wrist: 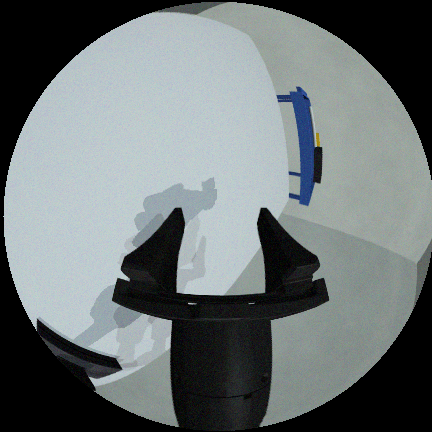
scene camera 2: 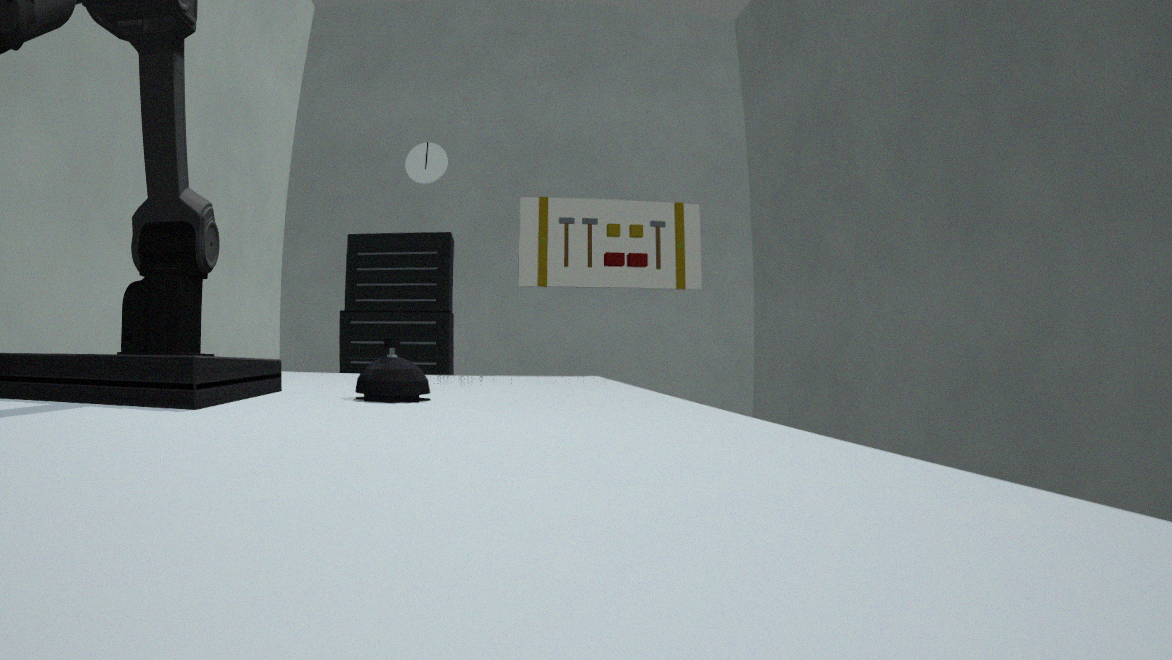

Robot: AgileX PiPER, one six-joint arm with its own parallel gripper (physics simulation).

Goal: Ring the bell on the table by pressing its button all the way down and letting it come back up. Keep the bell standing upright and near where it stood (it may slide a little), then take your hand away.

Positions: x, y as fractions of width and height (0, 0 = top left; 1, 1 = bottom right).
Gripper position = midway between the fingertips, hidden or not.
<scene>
My gripper shows in the wrist view (0.51, 0.50); in scene camera 2 it is out of frame. A dark dome-shaped bell shows in scene camera 2 (0.33, 0.57); in the wrist view it is out of frame.
</scene>
